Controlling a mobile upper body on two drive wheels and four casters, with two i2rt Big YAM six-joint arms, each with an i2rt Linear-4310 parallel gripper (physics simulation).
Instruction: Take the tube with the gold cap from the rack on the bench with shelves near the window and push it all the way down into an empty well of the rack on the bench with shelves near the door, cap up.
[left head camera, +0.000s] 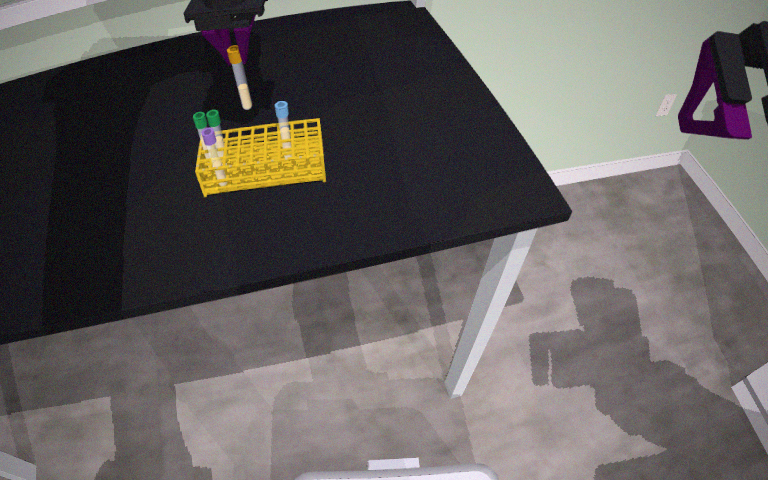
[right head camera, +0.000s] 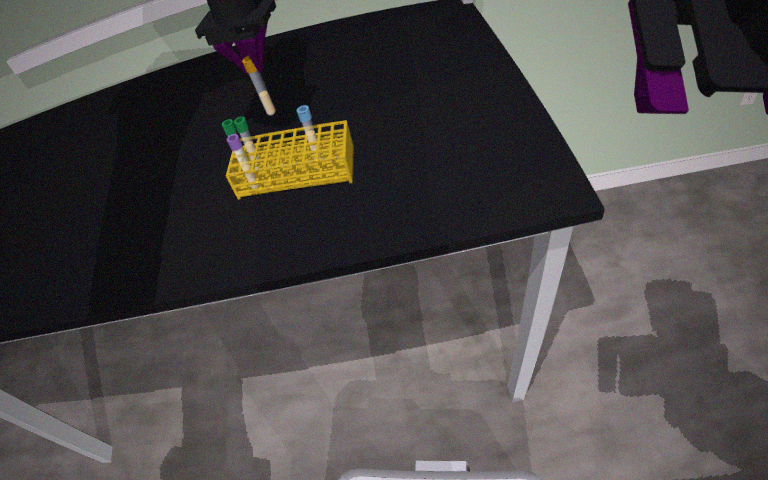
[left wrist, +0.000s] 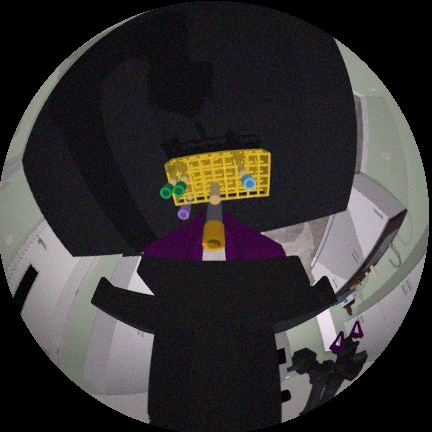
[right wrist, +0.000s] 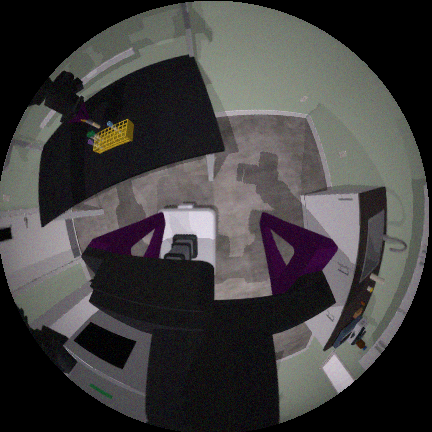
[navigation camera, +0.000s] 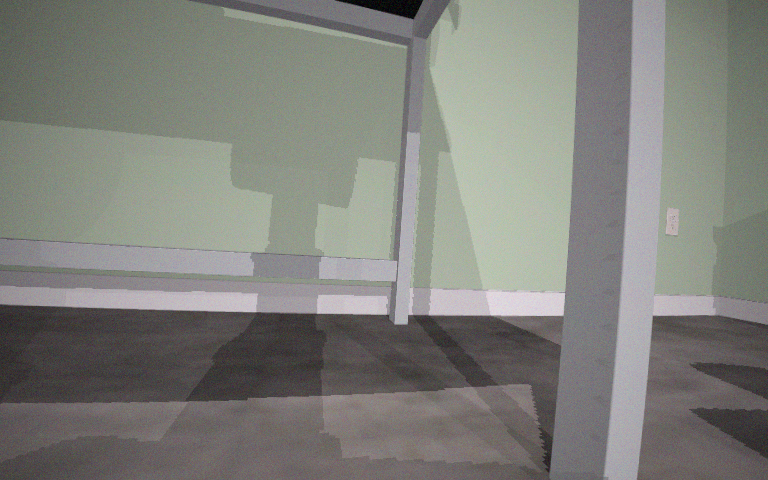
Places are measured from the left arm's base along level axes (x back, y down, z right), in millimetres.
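Pixels of known places: left gripper, fingertip midpoint: (left head camera: 237, 62) (right head camera: 255, 71) (left wrist: 213, 217) (right wrist: 86, 118); right gripper, fingertip midpoint: (left head camera: 727, 127) (right head camera: 704, 103) (left wrist: 349, 325) (right wrist: 212, 217); right arm's base, link origin: (left wrist: 306, 363).
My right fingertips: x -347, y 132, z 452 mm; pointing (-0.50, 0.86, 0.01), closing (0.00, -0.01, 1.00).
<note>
Behind a point stands the place of what it marks.
My left gripper (left head camera: 233, 55) @[y 296, x -686, z -4 mm] (right head camera: 249, 63) @[y 296, x -686, z -4 mm] (left wrist: 213, 217) @[y 296, x -686, z -4 mm] is shut on the gold-capped tube (left head camera: 240, 76) @[y 312, x -674, z 0 mm] (right head camera: 259, 87) @[y 318, x -675, z -1 mm] (left wrist: 213, 235) @[y 269, x -688, z -3 mm] (right wrist: 91, 122) @[y 322, x -679, z 3 mm], just under its cap. The tube is cap up, clear of the rack; in the head views its lower end shows beyond the rack's far side. The yellow rack (left head camera: 266, 185) @[y 489, x -629, z 17 mm] (right head camera: 348, 152) @[y 460, x -671, z 107 mm] (left wrist: 270, 172) @[y 438, x -688, z 105 mm] stands on the black bench (left head camera: 396, 198) @[y 496, x -599, z 219 mm] (right head camera: 430, 198) @[y 496, x -597, z 235 mm]. It holds two green-capped tubes and a purple-capped tube (left head camera: 209, 136) @[y 379, x -626, z -51 mm] at its left end, and a blue-capped tube (left head camera: 281, 109) @[y 379, x -679, z 50 mm] toward its right, with empty wells between. My right gripper (right wrist: 212, 217) @[y 132, x -347, z 452 mm] is open and empty, off the bench's right side.
The bench's right front corner (left head camera: 568, 215) @[y 504, x -566, z 494 mm] and a leg (left head camera: 491, 311) @[y 841, x -583, z 435 mm] (navigation camera: 606, 226) @[y 1150, x -598, z 421 mm] stand close in front. The wall (left head camera: 566, 67) @[y 792, x -1464, z 879 mm] is behind the bench. A cabinet with a sink (right wrist: 332, 220) @[y 857, x -250, z 1484 mm] is at the right in the right wrist view. My white base (right wrist: 190, 216) @[y 1150, x -253, z 279 mm] shows below.
</note>
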